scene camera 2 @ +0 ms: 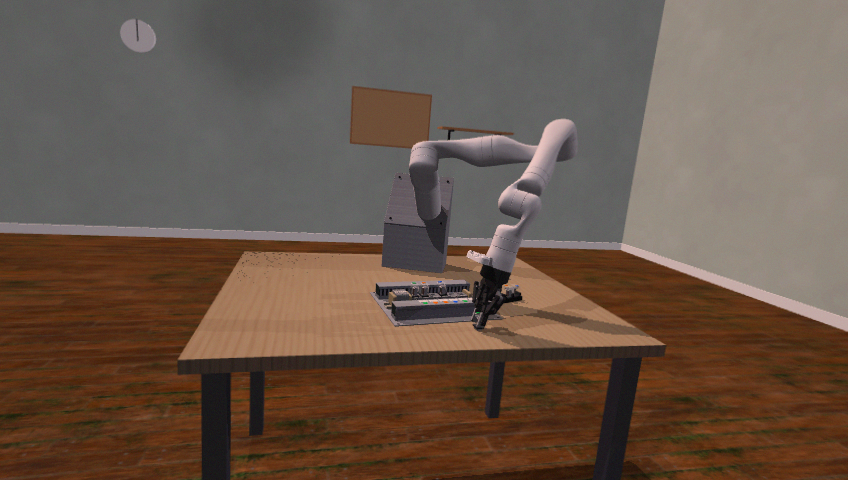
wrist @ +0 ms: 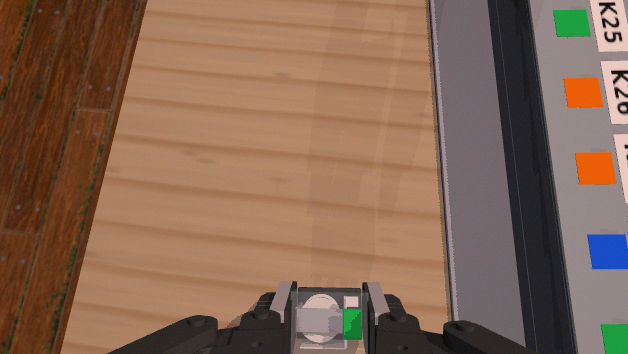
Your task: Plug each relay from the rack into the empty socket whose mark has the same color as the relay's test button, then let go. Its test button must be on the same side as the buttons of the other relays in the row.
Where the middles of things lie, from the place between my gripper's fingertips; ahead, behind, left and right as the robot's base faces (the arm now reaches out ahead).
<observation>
My gripper is now 200 mm past the grey panel (wrist: 483, 280), 10 mm to the left of it and 10 mm above it.
</observation>
